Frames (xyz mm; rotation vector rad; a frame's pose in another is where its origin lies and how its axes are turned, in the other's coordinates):
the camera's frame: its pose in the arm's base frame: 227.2 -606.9 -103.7 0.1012 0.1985 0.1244
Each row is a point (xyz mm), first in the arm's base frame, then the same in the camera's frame.
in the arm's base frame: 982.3 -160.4 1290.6
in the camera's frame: 528.9 512.1 1473.7
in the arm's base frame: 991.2 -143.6 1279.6
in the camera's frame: 541.8 526.5 1463.3
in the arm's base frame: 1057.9 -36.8 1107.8
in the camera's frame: 653.6 605.0 1299.8
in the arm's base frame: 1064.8 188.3 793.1
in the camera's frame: 750.1 791.1 974.5
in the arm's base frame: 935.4 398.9 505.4
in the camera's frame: 706.9 981.3 649.2
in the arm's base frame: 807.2 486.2 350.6
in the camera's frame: 623.2 1064.6 464.6
